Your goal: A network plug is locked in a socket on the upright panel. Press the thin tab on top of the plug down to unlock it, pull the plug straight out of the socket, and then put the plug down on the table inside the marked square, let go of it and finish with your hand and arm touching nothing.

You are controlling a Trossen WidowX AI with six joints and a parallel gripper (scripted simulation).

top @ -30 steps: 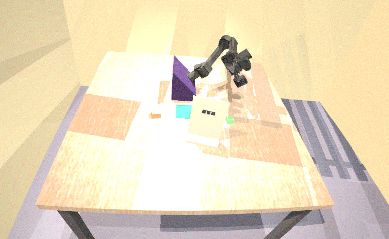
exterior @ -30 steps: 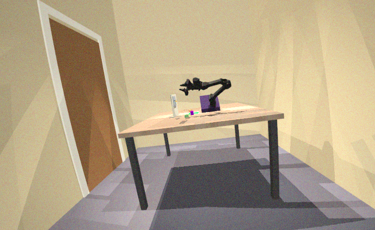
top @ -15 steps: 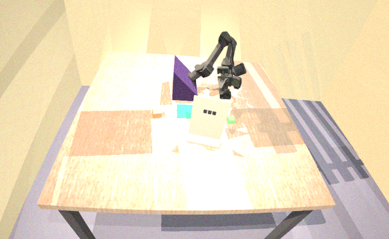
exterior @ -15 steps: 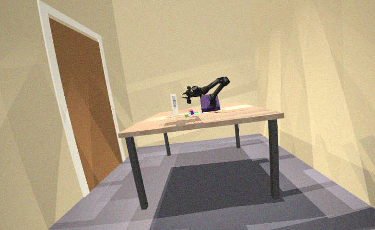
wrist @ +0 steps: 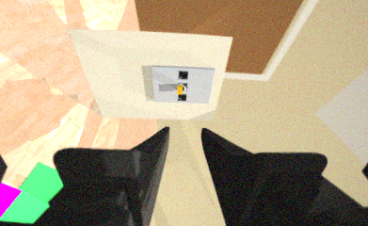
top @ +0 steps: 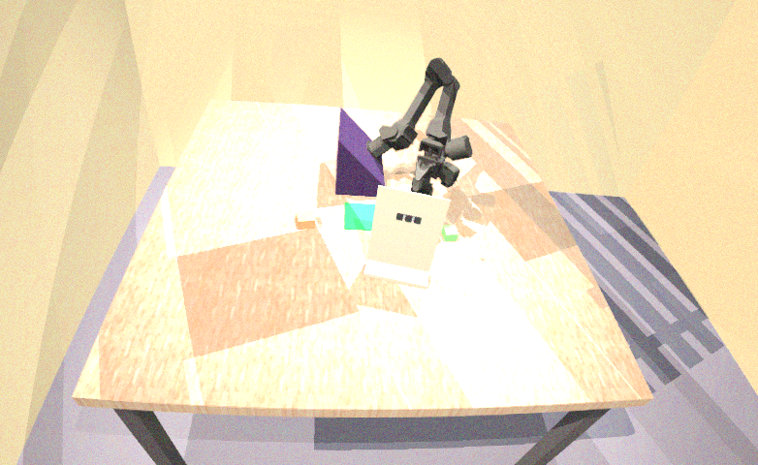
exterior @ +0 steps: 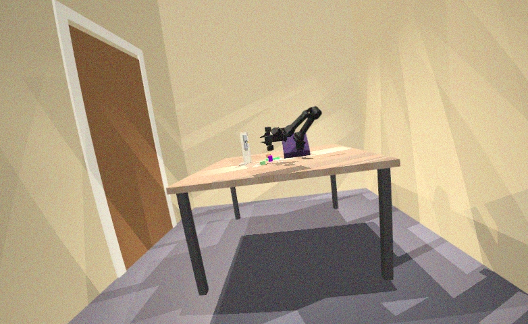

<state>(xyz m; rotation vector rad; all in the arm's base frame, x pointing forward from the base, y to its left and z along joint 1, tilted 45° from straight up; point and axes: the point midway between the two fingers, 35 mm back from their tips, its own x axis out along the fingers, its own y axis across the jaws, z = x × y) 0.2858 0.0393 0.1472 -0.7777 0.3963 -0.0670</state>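
Now: gripper tip 12 cm short of the network plug and 2 cm to the left of it. From my gripper tip the other things lie so: magenta block 16 cm below, 6 cm behind, 1 cm to the right; white panel 14 cm ahead, 7 cm below, 2 cm to the right; green block 17 cm below, 13 cm to the left, 2 cm behind.
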